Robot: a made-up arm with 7 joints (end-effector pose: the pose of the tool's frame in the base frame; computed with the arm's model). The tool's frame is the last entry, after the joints.
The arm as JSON. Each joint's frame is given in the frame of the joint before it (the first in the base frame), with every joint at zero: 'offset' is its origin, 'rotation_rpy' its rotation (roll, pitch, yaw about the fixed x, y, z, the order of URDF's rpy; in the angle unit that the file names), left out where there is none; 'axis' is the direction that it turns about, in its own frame. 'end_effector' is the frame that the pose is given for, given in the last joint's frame.
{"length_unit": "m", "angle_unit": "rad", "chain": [
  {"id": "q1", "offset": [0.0, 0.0, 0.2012], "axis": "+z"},
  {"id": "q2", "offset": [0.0, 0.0, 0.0], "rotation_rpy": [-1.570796, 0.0, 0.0], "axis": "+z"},
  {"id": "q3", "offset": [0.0, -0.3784, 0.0], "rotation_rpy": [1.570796, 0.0, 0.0], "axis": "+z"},
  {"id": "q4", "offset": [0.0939, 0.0, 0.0], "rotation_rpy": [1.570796, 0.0, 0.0], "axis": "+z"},
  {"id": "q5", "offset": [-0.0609, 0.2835, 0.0], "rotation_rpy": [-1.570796, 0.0, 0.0], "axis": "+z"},
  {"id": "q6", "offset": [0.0, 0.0, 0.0], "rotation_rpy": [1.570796, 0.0, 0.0], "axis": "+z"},
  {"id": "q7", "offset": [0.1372, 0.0, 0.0], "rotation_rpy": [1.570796, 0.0, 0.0], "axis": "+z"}
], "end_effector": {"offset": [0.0, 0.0, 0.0]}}
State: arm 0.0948 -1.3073 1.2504 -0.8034 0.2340 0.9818 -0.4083
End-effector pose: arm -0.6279 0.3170 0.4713 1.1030 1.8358 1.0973
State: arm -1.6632 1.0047 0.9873 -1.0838 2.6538 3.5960 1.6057
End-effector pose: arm 0.1837 -0.5094 0.2509 2.1875 0.5698 0.7364
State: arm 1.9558 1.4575 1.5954 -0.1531 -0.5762 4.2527 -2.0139
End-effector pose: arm -0.2118 0.5042 0.2970 -0.9484 -0.9889 -2.4242
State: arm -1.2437 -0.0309 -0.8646 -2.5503 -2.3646 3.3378 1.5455
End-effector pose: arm -0.0269 -0.2226 0.3532 2.1687 -1.5679 0.2799
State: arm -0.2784 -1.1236 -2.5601 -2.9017 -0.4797 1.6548 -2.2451
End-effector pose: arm -0.1198 -0.1205 0.0002 -1.4636 -0.5873 -1.9202
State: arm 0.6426 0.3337 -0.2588 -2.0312 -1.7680 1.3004 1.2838
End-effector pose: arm 0.5199 0.1870 0.2876 1.1870 -0.1225 0.7756
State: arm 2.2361 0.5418 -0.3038 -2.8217 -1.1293 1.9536 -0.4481
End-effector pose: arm -0.1280 0.2377 0.0580 -0.4137 1.6993 -0.4764
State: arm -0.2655 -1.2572 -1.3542 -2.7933 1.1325 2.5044 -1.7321
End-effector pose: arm -0.1622 -0.3018 0.1960 -1.5785 0.7030 -2.1653
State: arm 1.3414 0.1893 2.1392 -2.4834 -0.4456 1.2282 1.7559
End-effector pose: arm -0.3442 -0.0868 0.2972 1.3585 2.0168 1.5400
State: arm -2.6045 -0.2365 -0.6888 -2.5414 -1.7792 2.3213 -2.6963
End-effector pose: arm -0.3300 -0.0235 0.3600 -1.9263 -0.7839 0.2581
